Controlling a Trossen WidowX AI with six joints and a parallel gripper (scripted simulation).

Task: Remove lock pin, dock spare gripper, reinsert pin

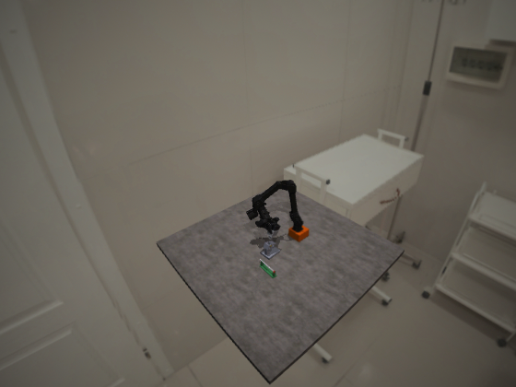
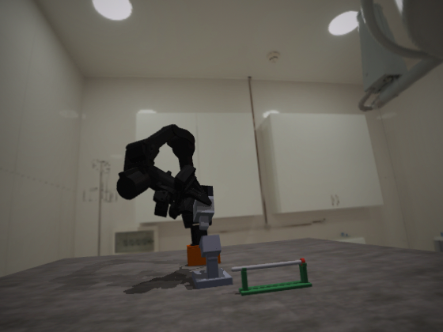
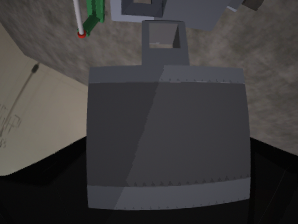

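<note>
Right now the green rack is 16 cm ahead of my gripper tip, 15 cm below it and 10 cm to the left of it. From my gripper tip the other things lie so: spare gripper: 1 cm to the right; grey mount: 12 cm below, 4 cm ahead, 1 cm to the right.
</note>
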